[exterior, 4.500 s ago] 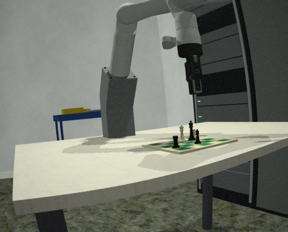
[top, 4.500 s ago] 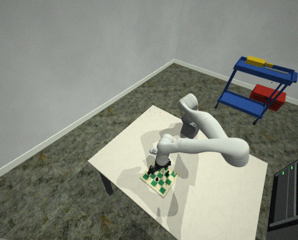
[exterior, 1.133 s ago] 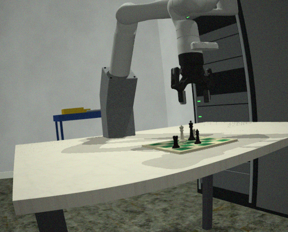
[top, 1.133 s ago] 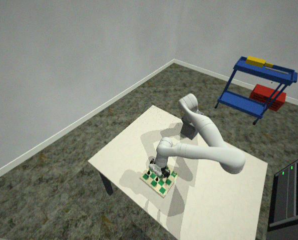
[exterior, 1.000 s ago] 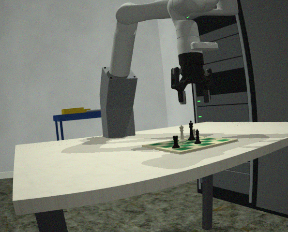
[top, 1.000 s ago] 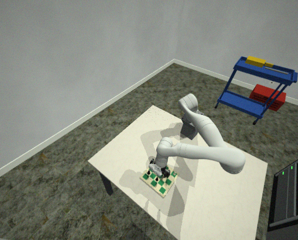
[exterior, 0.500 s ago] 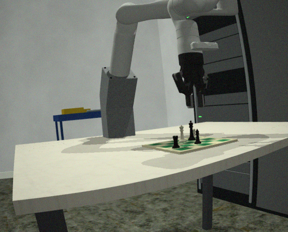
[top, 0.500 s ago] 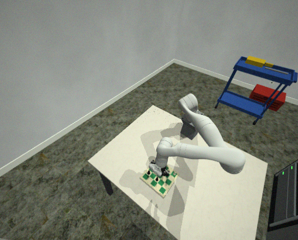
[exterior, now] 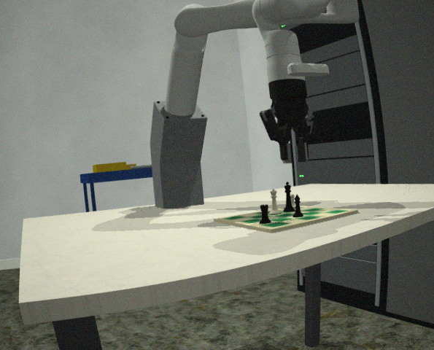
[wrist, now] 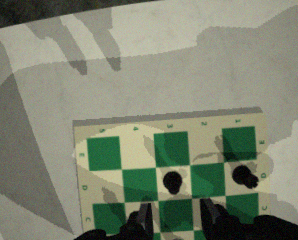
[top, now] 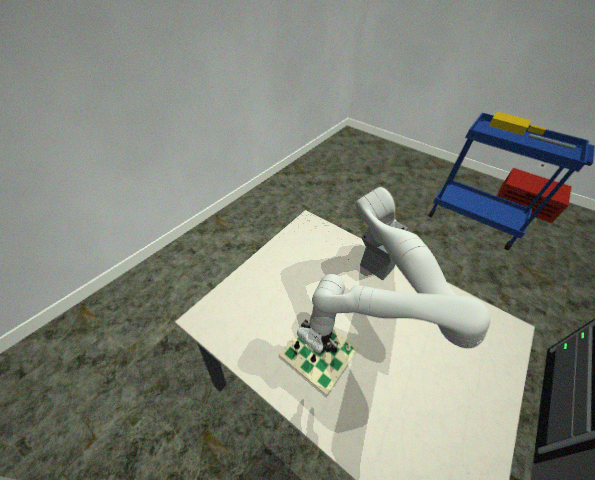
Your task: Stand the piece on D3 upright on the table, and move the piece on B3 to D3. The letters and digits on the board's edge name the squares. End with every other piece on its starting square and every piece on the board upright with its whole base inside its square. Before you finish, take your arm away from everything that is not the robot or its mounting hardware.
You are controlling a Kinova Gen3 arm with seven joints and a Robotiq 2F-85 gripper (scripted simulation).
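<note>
Now: hand 13 cm above the chessboard, 4 cm past it and 1 cm to the left of it. From my hand the other things lie so: white pawn 13 cm behind, 11 cm below, 5 cm to the left; then white piece 10 cm below, 8 cm behind, 2 cm to the right; then tall black piece 9 cm below, 9 cm behind, 2 cm to the left.
</note>
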